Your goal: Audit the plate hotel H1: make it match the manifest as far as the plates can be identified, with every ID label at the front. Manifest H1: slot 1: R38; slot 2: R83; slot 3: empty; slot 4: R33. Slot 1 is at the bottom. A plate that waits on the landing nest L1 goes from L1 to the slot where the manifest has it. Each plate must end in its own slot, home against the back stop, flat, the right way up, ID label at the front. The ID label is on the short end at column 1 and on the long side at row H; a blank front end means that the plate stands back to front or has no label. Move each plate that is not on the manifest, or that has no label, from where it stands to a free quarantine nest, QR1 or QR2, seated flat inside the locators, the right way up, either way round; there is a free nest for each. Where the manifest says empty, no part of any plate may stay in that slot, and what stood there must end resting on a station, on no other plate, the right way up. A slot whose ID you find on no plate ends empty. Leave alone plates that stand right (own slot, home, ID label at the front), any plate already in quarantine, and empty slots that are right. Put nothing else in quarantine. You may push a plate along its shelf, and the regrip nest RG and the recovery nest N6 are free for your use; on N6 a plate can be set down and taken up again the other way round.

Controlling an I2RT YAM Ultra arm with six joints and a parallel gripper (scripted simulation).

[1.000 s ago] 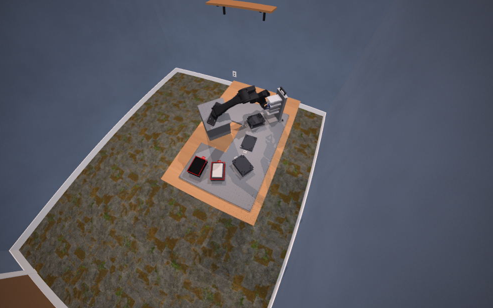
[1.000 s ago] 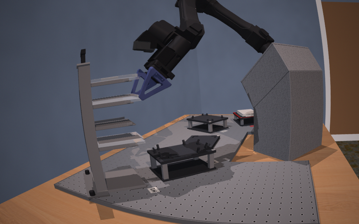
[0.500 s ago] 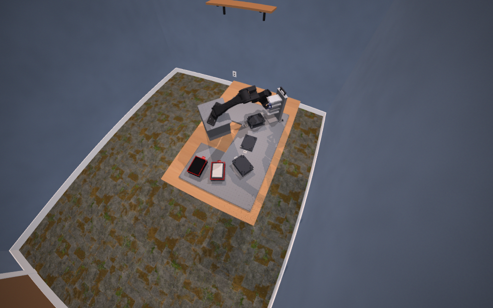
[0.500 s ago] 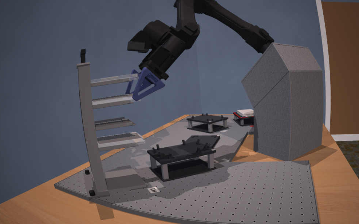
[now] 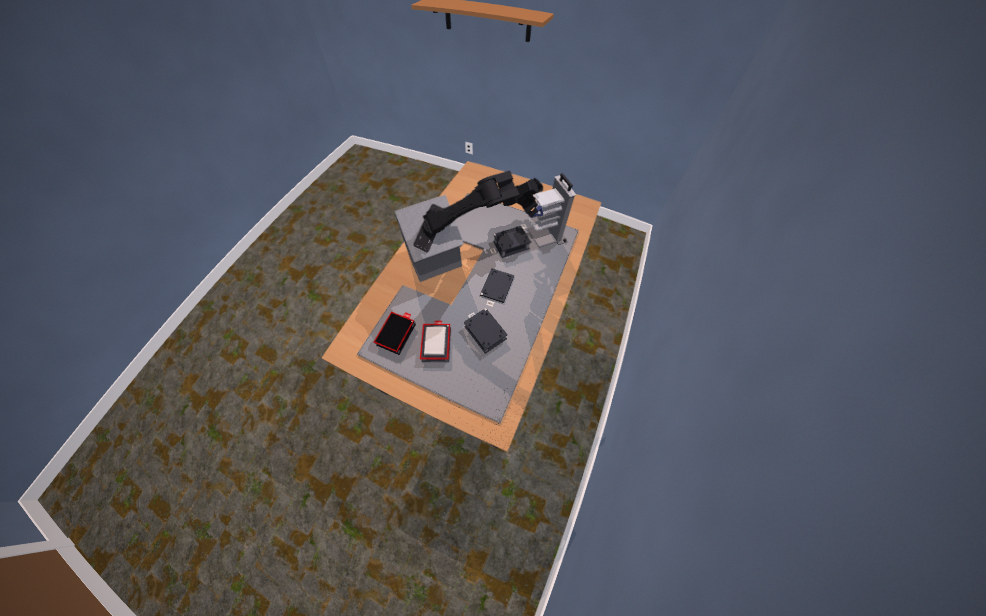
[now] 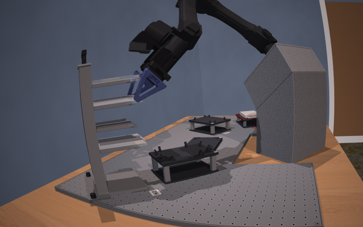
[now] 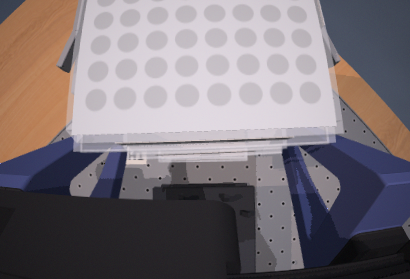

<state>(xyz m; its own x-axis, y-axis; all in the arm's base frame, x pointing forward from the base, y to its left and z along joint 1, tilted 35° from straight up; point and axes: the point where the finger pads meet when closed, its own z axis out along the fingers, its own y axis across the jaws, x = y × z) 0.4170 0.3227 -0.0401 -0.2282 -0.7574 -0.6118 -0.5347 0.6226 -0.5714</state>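
The regrip nest RG lies 17 cm below my hand, 10 cm behind it and 7 cm to the right of it. Round my hand: plate hotel H1 (11 cm ahead, 8 cm to the left, 7 cm below); flat nest N6 (34 cm to the right, 22 cm below, 11 cm behind); H1 tag (23 cm below, 8 cm to the left, 6 cm behind).
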